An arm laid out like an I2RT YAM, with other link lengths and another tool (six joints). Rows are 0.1 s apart.
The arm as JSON. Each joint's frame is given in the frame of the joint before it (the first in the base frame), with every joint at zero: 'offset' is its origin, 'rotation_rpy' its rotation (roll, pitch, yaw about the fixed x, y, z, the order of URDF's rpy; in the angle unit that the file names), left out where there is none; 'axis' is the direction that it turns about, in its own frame. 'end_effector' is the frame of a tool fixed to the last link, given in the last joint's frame.
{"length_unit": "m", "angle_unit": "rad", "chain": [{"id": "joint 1", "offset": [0.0, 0.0, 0.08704], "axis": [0.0, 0.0, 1.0]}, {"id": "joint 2", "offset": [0.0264, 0.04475, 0.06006], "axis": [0.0, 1.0, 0.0]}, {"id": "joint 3", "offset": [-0.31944, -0.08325, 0.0], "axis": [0.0, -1.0, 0.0]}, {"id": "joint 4", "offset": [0.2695, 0.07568, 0.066], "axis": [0.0, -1.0, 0.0]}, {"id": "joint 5", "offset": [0.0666, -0.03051, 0.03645], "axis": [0.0, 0.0, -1.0]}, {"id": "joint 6", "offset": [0.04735, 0.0, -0.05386], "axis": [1.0, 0.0, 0.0]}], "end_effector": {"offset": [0.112, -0.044, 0.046], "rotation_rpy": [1.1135, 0.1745, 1.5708]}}
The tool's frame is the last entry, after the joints.
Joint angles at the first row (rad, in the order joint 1, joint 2, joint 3, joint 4, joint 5, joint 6):
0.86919 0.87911 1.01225 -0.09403 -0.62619 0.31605
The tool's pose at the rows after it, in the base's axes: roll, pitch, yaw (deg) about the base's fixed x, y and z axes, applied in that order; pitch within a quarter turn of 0, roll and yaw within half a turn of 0; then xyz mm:
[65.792 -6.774 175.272 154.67 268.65 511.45]
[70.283 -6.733 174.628 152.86 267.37 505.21]
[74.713 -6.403 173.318 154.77 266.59 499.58]
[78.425 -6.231 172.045 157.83 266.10 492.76]
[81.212 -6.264 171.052 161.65 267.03 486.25]
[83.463 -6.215 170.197 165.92 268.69 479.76]
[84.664 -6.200 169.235 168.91 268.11 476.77]
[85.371 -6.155 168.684 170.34 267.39 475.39]
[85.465 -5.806 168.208 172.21 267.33 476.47]
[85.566 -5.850 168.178 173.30 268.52 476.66]
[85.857 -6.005 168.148 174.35 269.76 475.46]
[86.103 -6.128 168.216 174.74 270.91 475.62]
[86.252 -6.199 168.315 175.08 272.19 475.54]
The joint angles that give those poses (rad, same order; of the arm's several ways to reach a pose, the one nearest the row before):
0.86921 0.88064 1.05764 -0.21953 -0.62274 0.26798
0.86920 0.89400 1.10991 -0.35382 -0.61665 0.21267
0.86919 0.91803 1.16446 -0.47549 -0.59414 0.15850
0.86915 0.94016 1.20187 -0.56442 -0.56978 0.11995
0.86920 0.96152 1.22548 -0.62045 -0.55027 0.09670
0.86916 0.98134 1.23960 -0.65710 -0.53276 0.07877
0.86923 0.98974 1.24798 -0.67730 -0.51514 0.07421
0.86923 0.99394 1.25411 -0.69104 -0.50485 0.07117
0.86960 0.99775 1.25943 -0.69216 -0.49455 0.06888
0.86958 1.00346 1.26361 -0.69254 -0.49420 0.06887
0.86957 1.00918 1.26554 -0.69449 -0.49420 0.06884
0.87071 1.01530 1.27240 -0.70019 -0.49459 0.06846
0.87224 1.02027 1.27624 -0.70210 -0.49497 0.06809

